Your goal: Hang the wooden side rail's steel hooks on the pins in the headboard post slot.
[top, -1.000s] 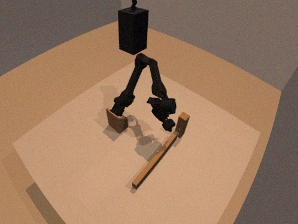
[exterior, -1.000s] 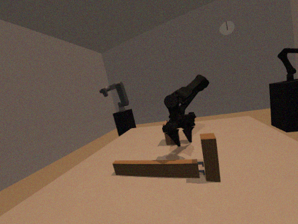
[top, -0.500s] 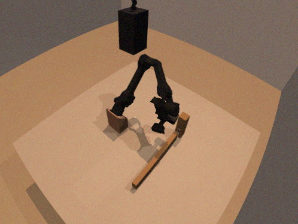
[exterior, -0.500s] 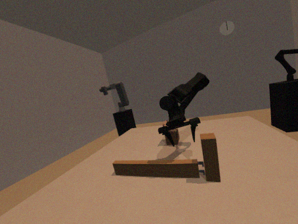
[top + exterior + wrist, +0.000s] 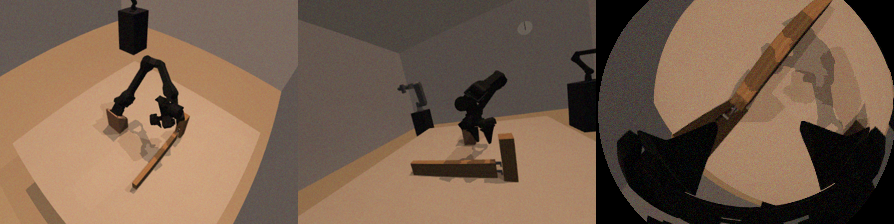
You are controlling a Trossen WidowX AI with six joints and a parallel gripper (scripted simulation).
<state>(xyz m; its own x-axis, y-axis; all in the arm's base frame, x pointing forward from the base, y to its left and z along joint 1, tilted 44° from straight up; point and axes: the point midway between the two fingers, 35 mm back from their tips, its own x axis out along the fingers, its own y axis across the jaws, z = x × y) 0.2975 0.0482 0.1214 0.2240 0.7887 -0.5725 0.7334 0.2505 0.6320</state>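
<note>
Right now the headboard post is 4 cm ahead of my gripper tip, 9 cm to the left of it and 5 cm below it.
</note>
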